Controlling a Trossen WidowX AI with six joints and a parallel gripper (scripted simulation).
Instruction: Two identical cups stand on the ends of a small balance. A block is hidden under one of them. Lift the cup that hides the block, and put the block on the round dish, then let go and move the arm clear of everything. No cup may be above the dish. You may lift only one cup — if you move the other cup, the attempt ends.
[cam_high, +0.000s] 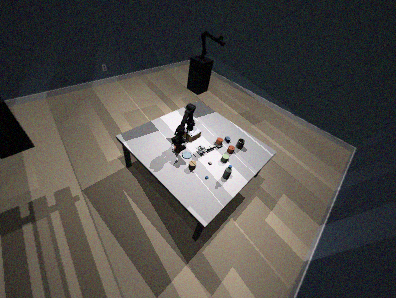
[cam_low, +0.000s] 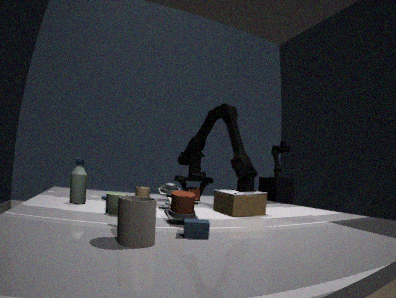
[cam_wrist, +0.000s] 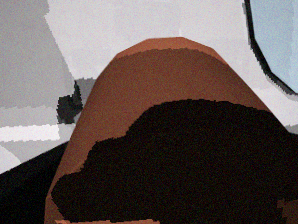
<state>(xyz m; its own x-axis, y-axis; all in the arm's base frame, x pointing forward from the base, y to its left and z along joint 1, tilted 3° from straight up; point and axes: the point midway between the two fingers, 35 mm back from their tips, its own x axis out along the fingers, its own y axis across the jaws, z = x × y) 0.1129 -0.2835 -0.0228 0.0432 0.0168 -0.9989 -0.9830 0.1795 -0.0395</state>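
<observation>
The orange-brown cup lies 20 mm to the right of my gripper tip and 10 mm above it. Also, from my gripper tip: grey block (180 mm ahead, 170 mm to the left, 50 mm above); round pale blue dish (100 mm ahead, 40 mm to the left, 30 mm below); tan cup (250 mm ahead, 60 mm to the right).
</observation>
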